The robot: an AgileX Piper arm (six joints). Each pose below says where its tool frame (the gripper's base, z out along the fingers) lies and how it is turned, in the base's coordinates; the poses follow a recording.
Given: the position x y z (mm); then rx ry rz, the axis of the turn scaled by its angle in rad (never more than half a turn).
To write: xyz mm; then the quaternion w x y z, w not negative. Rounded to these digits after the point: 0 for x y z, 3 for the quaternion.
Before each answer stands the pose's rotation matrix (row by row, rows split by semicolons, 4 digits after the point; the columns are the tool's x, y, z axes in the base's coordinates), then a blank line. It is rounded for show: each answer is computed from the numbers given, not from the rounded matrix.
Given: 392 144 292 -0.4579 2.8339 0.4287
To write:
-0.9225 -0.3387 0.1853; -0.2687 0.9079 0.3217; -0.2772 0.2470 -0.9285

392 144 292 0.119 -0.157 0.969 0.147
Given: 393 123 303 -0.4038 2.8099 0.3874
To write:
-0.9230 -0.3081 0.2304; -0.2343 0.9252 0.2987; -0.3051 0.2217 -0.9261

393 123 303 0.138 -0.140 0.971 0.134
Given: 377 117 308 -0.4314 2.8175 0.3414
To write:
-0.9192 -0.3214 0.2275; -0.2578 0.9279 0.2694; -0.2977 0.1890 -0.9358

377 117 308 0.135 -0.149 0.972 0.118
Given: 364 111 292 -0.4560 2.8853 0.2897
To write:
-0.9311 -0.3223 0.1709; -0.2819 0.9330 0.2238; -0.2315 0.1602 -0.9596

364 111 292 0.103 -0.155 0.978 0.098
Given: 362 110 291 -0.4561 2.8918 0.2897
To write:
-0.9325 -0.3213 0.1648; -0.2822 0.9332 0.2224; -0.2253 0.1609 -0.9609

362 110 291 0.100 -0.154 0.978 0.098
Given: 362 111 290 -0.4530 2.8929 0.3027
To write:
-0.9336 -0.3197 0.1618; -0.2793 0.9322 0.2304; -0.2245 0.1699 -0.9596

362 111 290 0.099 -0.153 0.978 0.102
